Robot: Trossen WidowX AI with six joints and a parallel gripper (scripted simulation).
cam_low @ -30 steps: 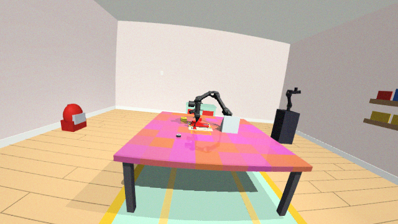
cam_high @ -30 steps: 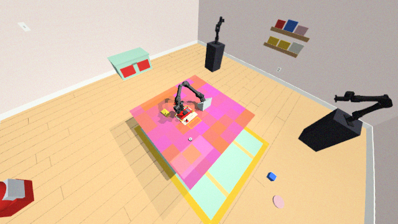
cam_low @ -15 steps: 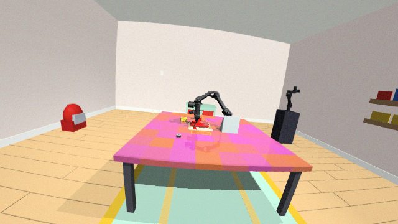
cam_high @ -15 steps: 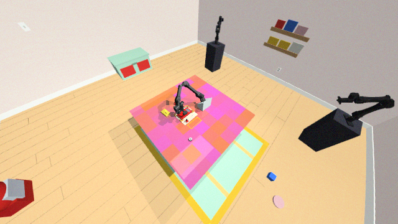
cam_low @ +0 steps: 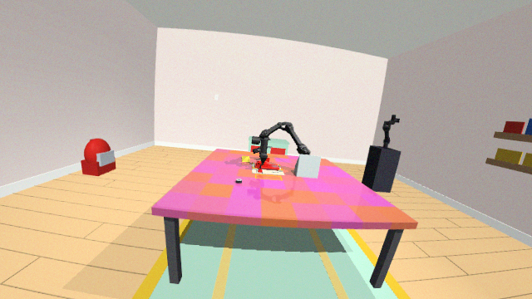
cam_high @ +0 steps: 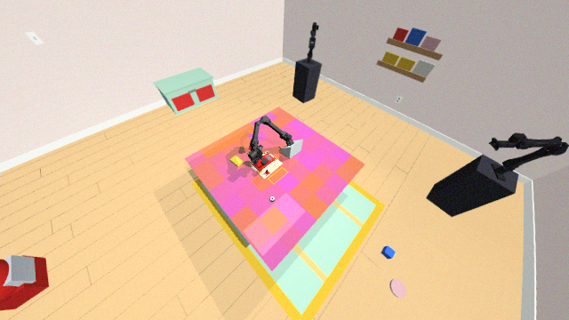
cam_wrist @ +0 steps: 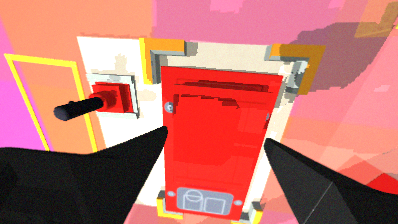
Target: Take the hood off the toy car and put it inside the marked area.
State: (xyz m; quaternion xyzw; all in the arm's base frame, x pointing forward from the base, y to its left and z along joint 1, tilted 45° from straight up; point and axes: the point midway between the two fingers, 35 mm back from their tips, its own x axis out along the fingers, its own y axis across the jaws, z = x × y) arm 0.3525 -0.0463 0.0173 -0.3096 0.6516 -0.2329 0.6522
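The red hood is right at my gripper tip. Also, from my gripper tip: black-and-white wheel 36 cm to the left, 12 cm ahead, 3 cm below; then yellow block 18 cm to the right, 16 cm ahead, 2 cm below.
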